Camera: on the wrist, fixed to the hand. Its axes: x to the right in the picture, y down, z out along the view.
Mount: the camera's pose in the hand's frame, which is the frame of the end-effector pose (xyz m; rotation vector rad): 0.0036 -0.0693 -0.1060 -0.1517 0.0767 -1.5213
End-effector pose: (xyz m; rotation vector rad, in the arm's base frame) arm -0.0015 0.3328 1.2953 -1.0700 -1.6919 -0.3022
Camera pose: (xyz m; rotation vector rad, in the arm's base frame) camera 0.0126 0.2260 1.3620 0.3544 -2.1157 -1.3891
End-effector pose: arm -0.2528 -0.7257 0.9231 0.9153 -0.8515 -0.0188
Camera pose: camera -0.1584 -0.6979 0.8434 1.2131 0.0835 -1.3261
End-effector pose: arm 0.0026 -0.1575 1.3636 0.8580 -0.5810 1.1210
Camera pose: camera 0.0673 -0.0804 1.2867 0.8138 0.1405 -0.2809
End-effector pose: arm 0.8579 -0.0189 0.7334 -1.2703 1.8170 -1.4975
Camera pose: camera 0.7954 0.0330 0.8306 2.1232 -0.5513 1.4129
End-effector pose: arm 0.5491 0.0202 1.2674 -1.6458 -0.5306 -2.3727
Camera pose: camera 0.4314 0.0409 1.2254 0.6195 1.0944 1.6412
